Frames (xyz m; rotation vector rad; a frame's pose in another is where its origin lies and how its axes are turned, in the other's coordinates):
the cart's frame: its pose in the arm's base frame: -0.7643 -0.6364 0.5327 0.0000 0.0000 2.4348
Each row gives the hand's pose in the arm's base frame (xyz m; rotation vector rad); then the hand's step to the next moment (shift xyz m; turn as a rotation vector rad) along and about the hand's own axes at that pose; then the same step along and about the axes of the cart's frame.
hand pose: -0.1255 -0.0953 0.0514 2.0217 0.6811 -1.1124
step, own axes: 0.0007 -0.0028 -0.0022 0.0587 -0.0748 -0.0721
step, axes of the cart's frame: 0.0027 -0.0023 -0.0007 0.0630 -0.0885 -0.0494
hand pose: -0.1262 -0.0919 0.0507 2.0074 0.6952 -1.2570
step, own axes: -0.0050 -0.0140 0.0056 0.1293 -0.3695 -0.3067
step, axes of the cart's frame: 0.0144 0.0067 -0.0007 0.3469 -0.3379 -0.1130
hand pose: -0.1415 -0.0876 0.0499 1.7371 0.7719 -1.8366
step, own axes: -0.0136 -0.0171 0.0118 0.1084 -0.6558 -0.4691
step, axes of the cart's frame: 0.0172 0.0098 0.0150 0.6144 -0.5276 -0.0776
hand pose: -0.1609 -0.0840 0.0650 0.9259 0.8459 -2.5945
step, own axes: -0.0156 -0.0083 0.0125 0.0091 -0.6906 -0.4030
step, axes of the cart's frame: -0.0019 -0.0013 0.0215 0.5877 -0.5405 0.0431
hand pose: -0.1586 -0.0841 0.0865 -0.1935 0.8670 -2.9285
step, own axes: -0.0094 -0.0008 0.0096 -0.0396 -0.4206 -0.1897
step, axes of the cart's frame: -0.0103 -0.0043 0.0075 0.3018 -0.3445 0.0682
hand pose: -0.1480 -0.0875 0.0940 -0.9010 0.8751 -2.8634
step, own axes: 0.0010 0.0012 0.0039 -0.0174 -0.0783 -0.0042
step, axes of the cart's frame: -0.0029 0.0017 0.0025 0.0281 -0.0696 0.0285
